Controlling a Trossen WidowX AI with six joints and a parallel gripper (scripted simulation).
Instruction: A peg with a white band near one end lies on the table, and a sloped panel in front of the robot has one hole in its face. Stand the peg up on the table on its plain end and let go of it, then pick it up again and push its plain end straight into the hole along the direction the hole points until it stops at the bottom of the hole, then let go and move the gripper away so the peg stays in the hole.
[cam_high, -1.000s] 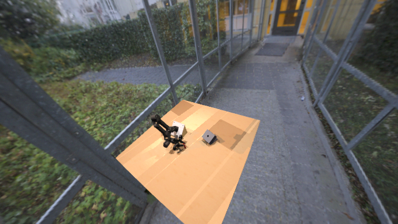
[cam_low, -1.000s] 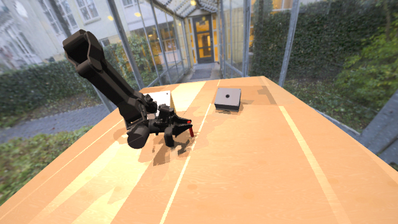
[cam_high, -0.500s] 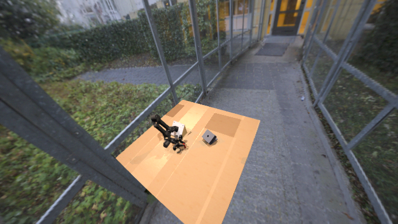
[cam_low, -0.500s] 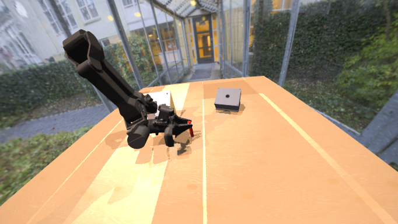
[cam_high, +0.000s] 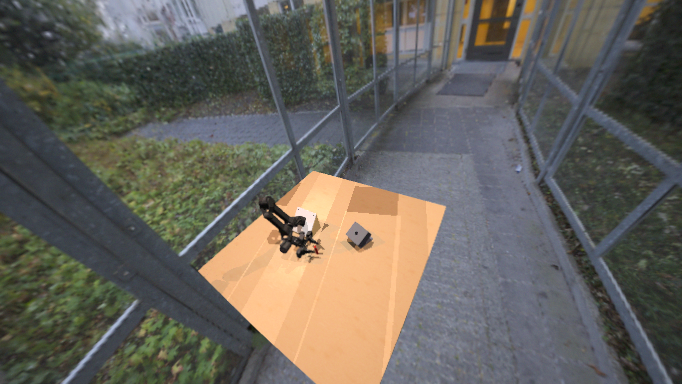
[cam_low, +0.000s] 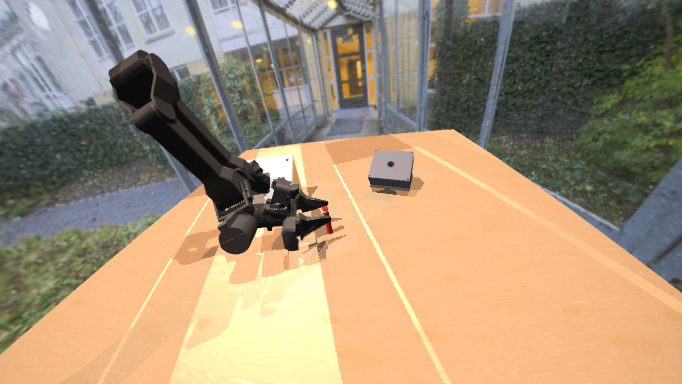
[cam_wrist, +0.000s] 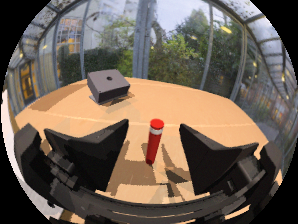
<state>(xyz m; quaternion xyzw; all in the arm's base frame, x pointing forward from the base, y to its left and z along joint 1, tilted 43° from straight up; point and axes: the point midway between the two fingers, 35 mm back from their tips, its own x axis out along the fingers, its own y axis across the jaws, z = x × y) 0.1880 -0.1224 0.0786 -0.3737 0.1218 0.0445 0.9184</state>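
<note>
My gripper tip is now 10 mm past the red peg and 10 mm above it. Round my gripper tip: sloped panel (190 mm ahead, 210 mm to the left, 20 mm below).
</note>
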